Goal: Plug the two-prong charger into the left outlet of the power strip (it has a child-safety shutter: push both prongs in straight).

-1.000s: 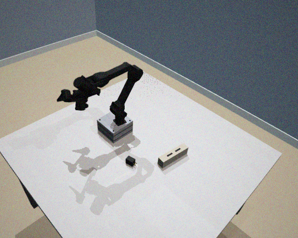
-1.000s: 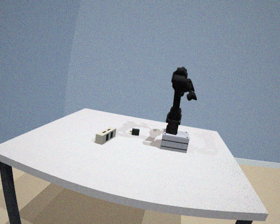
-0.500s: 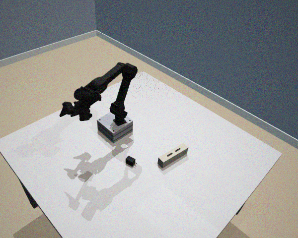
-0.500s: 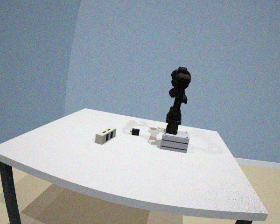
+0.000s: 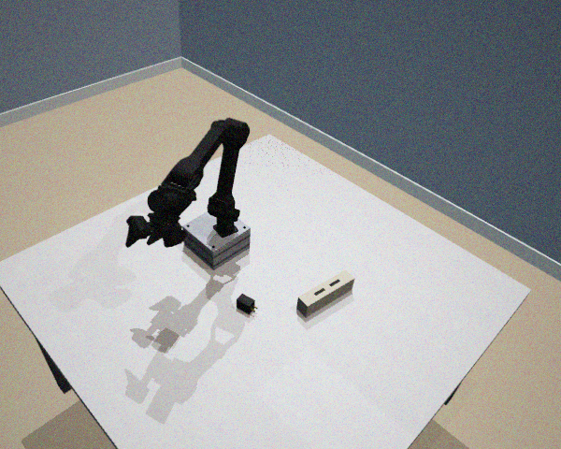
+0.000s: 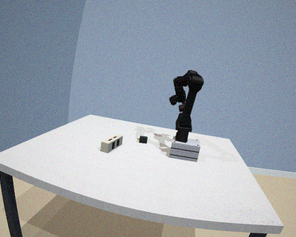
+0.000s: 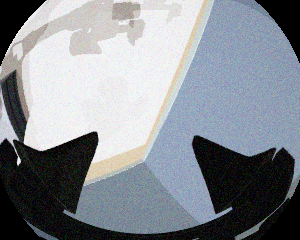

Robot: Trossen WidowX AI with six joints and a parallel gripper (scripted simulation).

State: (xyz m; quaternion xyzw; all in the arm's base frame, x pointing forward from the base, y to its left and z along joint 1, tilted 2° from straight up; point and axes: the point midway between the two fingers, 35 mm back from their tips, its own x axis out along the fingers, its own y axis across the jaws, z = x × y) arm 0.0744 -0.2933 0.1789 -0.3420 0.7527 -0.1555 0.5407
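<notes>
My gripper tip is 25 cm to the right of the black two-prong charger, 21 cm above it and 20 cm short of it.
</notes>
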